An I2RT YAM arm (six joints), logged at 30 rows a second.
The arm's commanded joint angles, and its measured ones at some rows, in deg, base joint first. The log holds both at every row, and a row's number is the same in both.
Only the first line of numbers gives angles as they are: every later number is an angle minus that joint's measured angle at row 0.
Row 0, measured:
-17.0, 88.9, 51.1, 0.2, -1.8, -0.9
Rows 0 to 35, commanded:
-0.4, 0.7, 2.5, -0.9, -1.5, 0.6
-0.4, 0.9, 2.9, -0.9, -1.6, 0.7
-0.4, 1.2, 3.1, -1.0, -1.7, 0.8
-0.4, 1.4, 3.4, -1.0, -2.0, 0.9
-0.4, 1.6, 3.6, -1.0, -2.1, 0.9
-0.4, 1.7, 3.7, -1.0, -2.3, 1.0
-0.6, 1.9, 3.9, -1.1, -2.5, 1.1
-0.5, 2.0, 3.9, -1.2, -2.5, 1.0
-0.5, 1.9, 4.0, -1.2, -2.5, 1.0
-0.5, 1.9, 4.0, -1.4, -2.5, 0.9
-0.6, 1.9, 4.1, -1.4, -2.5, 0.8
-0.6, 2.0, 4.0, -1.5, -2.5, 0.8
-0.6, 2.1, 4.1, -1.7, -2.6, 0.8
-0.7, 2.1, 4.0, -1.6, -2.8, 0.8
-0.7, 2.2, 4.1, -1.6, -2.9, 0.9
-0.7, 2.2, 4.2, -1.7, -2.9, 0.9
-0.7, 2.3, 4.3, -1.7, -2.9, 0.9
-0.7, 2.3, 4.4, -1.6, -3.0, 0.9
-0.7, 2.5, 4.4, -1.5, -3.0, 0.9
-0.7, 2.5, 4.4, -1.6, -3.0, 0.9
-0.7, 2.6, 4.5, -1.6, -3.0, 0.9
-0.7, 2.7, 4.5, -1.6, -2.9, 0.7
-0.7, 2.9, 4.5, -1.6, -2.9, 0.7
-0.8, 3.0, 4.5, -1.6, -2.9, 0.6
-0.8, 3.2, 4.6, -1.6, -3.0, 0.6
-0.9, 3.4, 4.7, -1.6, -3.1, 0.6
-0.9, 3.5, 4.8, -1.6, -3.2, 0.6
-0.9, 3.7, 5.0, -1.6, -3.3, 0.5
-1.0, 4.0, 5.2, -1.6, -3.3, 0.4
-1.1, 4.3, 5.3, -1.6, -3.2, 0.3
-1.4, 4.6, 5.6, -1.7, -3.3, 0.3
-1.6, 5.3, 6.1, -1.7, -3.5, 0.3
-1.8, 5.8, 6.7, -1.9, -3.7, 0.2
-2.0, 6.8, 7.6, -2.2, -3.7, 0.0
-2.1, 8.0, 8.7, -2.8, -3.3, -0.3
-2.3, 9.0, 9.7, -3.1, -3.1, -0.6
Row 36, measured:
-1.7, 6.7, 6.5, -2.2, -2.7, 0.0
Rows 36 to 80, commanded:
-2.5, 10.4, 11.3, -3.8, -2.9, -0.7
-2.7, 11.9, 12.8, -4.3, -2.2, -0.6
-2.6, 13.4, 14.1, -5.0, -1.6, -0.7
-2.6, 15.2, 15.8, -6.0, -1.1, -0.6
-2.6, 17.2, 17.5, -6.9, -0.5, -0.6
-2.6, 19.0, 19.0, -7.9, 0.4, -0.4
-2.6, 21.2, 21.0, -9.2, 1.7, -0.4
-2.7, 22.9, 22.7, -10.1, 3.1, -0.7
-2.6, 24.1, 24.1, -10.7, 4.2, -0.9
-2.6, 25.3, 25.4, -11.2, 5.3, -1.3
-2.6, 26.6, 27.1, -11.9, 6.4, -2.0
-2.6, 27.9, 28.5, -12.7, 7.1, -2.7
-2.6, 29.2, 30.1, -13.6, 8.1, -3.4
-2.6, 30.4, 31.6, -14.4, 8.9, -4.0
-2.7, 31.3, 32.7, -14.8, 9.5, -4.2
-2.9, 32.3, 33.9, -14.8, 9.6, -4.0
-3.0, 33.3, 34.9, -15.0, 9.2, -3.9
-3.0, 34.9, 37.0, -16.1, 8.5, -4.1
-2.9, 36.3, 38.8, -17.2, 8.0, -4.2
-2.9, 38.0, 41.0, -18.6, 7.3, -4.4
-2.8, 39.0, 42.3, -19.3, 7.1, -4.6
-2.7, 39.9, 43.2, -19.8, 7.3, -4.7
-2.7, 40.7, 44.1, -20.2, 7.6, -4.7
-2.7, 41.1, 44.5, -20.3, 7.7, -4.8
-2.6, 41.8, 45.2, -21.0, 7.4, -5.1
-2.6, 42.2, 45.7, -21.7, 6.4, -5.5
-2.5, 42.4, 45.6, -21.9, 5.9, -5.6
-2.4, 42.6, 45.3, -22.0, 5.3, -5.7
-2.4, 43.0, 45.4, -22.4, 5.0, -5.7
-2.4, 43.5, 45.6, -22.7, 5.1, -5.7
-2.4, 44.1, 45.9, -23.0, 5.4, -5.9
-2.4, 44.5, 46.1, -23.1, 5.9, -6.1
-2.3, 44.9, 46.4, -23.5, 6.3, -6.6
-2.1, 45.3, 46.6, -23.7, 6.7, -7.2
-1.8, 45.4, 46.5, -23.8, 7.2, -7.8
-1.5, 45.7, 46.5, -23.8, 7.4, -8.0
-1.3, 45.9, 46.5, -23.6, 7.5, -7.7
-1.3, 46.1, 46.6, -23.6, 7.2, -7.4
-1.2, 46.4, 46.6, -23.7, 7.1, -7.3
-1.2, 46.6, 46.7, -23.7, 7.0, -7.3
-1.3, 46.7, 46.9, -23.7, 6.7, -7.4
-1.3, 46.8, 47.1, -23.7, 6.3, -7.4
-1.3, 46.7, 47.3, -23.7, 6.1, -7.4
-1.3, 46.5, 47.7, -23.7, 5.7, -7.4
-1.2, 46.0, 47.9, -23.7, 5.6, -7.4
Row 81, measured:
-0.9, 43.4, 47.6, -20.0, 5.4, -7.1
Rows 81 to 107, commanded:
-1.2, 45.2, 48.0, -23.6, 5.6, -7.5
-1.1, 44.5, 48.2, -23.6, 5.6, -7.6
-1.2, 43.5, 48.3, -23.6, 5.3, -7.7
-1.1, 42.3, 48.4, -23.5, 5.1, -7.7
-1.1, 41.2, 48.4, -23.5, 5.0, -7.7
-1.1, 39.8, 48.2, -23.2, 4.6, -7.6
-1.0, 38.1, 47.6, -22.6, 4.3, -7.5
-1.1, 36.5, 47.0, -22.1, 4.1, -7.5
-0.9, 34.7, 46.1, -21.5, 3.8, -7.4
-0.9, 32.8, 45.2, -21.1, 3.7, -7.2
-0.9, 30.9, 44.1, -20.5, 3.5, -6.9
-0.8, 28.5, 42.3, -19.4, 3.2, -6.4
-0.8, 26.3, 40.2, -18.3, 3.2, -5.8
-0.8, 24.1, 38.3, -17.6, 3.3, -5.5
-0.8, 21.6, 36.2, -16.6, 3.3, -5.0
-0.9, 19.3, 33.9, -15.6, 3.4, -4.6
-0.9, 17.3, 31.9, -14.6, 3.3, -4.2
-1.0, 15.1, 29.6, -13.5, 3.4, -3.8
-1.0, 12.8, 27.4, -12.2, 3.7, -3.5
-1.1, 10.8, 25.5, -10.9, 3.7, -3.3
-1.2, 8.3, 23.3, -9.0, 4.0, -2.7
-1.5, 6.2, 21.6, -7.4, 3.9, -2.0
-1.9, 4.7, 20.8, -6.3, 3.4, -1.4
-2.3, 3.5, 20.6, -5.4, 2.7, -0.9
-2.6, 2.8, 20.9, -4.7, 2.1, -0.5
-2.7, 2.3, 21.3, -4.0, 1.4, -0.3
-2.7, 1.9, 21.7, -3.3, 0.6, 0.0
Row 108, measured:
-2.0, 3.6, 20.9, -9.4, 2.4, -2.2
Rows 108 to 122, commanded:
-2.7, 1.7, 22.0, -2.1, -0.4, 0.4
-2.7, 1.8, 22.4, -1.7, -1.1, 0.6
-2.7, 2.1, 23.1, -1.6, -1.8, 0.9
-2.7, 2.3, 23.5, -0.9, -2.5, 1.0
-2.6, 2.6, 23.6, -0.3, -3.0, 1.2
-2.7, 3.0, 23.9, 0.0, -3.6, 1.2
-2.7, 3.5, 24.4, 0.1, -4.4, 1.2
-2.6, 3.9, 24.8, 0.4, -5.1, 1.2
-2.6, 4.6, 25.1, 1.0, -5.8, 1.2
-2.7, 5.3, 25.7, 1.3, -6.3, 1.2
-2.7, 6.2, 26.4, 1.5, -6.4, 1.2
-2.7, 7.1, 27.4, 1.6, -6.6, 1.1
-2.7, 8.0, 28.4, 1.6, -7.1, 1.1
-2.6, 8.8, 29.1, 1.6, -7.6, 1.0
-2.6, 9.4, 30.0, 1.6, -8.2, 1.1
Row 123, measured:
-2.3, 7.6, 27.6, -0.6, -5.8, 0.3
